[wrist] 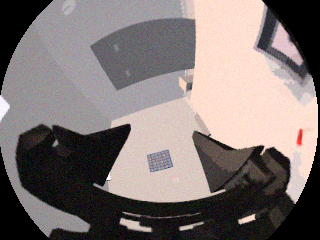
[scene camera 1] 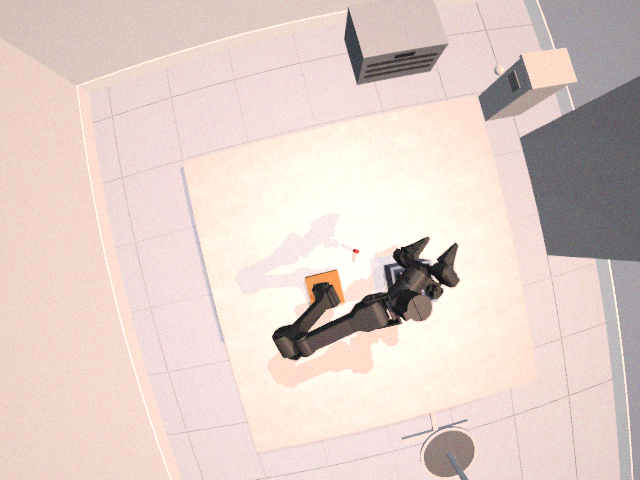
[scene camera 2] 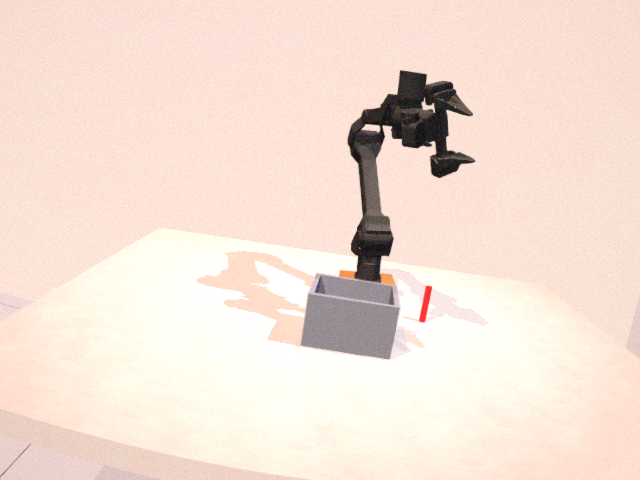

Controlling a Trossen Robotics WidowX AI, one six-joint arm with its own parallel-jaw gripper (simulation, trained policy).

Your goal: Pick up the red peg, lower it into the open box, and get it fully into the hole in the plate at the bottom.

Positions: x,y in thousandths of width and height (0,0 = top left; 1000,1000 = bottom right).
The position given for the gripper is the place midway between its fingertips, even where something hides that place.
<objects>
gripper: wrist 508,544; scene camera 1 691,501; scene camera 2 740,289
</objects>
